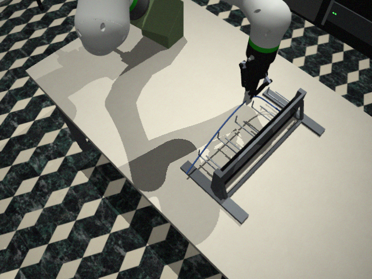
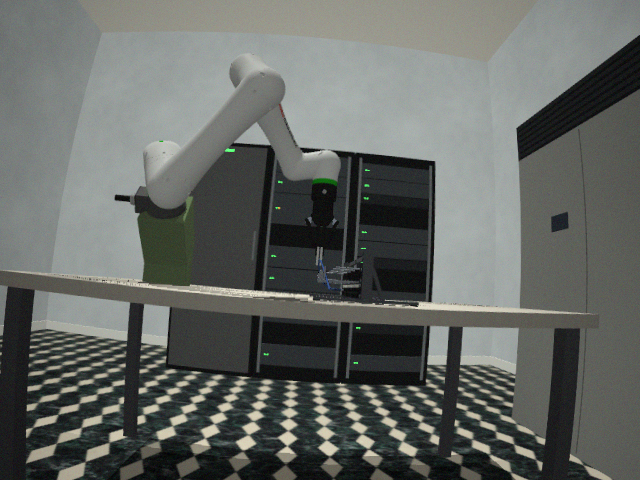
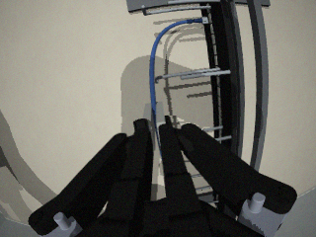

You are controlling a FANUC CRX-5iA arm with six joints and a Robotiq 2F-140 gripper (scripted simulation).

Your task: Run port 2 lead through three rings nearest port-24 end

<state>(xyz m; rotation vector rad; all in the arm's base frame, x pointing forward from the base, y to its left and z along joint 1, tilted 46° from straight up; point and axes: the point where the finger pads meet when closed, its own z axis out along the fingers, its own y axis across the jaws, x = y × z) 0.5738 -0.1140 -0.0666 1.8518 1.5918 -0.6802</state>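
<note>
My gripper is now 120 mm short of the dark grey rack, 80 mm to the left of it and 80 mm above it.
</note>
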